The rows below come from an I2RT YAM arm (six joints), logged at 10 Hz.
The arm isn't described. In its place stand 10 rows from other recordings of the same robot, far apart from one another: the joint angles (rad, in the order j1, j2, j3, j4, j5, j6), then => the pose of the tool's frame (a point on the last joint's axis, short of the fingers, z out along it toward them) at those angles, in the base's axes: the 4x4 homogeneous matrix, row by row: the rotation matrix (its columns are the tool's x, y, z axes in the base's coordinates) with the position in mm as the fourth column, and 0 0 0 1 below.
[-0.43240 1.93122 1.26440 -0.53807 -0.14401 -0.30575] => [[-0.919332 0.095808 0.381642 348.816], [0.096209 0.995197 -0.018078 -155.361], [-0.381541 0.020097 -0.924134 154.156], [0 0 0 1]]
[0.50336 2.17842 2.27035 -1.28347 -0.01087 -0.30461] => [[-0.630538 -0.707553 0.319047 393.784], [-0.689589 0.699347 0.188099 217.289], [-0.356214 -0.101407 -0.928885 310.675], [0 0 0 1]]
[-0.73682 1.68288 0.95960 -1.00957 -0.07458 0.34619] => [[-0.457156 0.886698 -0.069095 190.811], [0.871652 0.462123 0.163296 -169.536], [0.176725 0.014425 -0.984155 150.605], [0 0 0 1]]
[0.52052 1.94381 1.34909 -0.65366 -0.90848 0.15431] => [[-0.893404 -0.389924 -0.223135 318.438], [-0.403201 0.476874 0.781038 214.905], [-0.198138 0.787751 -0.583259 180.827], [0 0 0 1]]
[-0.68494 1.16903 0.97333 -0.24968 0.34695 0.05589] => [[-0.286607 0.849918 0.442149 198.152], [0.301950 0.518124 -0.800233 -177.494], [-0.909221 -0.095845 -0.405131 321.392], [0 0 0 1]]
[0.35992 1.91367 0.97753 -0.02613 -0.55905 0.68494] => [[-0.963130 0.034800 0.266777 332.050], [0.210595 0.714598 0.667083 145.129], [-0.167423 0.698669 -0.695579 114.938], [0 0 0 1]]
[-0.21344 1.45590 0.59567 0.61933 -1.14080 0.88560] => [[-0.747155 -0.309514 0.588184 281.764], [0.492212 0.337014 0.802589 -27.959], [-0.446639 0.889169 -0.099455 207.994], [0 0 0 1]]
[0.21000 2.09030 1.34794 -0.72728 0.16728 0.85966] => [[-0.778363 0.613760 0.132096 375.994], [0.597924 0.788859 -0.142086 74.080], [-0.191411 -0.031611 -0.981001 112.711], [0 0 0 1]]
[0.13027 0.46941 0.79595 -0.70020 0.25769 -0.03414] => [[-0.365464 0.097222 0.925734 98.650], [-0.081169 0.987414 -0.135743 3.774], [-0.927280 -0.124750 -0.352973 328.764], [0 0 0 1]]
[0.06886 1.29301 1.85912 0.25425 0.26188 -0.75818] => [[0.454381 0.581350 0.674959 196.283], [-0.634397 0.743094 -0.212961 4.299], [-0.625363 -0.331427 0.706455 628.698], [0 0 0 1]]
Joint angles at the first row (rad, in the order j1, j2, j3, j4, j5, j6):
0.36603 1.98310 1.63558 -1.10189 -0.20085 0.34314
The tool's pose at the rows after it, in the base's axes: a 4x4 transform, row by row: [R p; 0 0 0 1], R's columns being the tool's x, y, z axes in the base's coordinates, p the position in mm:
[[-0.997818 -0.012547 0.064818 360.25], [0.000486 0.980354 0.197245 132.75], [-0.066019 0.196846 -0.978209 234.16], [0 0 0 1]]
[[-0.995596 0.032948 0.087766 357.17], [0.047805 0.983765 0.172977 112.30], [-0.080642 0.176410 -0.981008 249.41], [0 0 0 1]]
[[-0.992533 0.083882 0.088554 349.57], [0.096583 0.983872 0.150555 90.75], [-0.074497 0.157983 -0.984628 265.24], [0 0 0 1]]
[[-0.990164 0.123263 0.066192 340.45], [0.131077 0.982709 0.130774 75.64], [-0.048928 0.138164 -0.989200 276.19], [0 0 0 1]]
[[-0.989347 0.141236 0.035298 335.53], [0.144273 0.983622 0.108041 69.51], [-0.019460 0.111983 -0.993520 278.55], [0 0 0 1]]
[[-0.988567 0.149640 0.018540 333.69], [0.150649 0.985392 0.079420 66.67], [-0.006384 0.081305 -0.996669 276.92], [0 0 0 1]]
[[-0.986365 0.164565 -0.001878 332.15], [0.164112 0.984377 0.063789 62.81], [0.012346 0.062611 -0.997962 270.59], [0 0 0 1]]
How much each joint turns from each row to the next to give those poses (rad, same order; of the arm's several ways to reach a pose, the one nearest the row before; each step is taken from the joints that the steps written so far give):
-0.02824 -0.03130 0.01180 -0.03585 0.03548 -0.00077
-0.04652 -0.04347 0.00116 -0.03776 0.02442 -0.00075
-0.04959 -0.04730 0.00115 -0.06067 0.01564 -0.00114
-0.03473 -0.03395 0.00153 -0.06638 0.01068 -0.00002
-0.01298 -0.00763 0.00116 -0.04541 0.01526 -0.00001
-0.00457 -0.00002 -0.00576 -0.01676 0.02479 0.00116
-0.00915 0.00000 -0.02481 0.00115 0.01145 0.00420

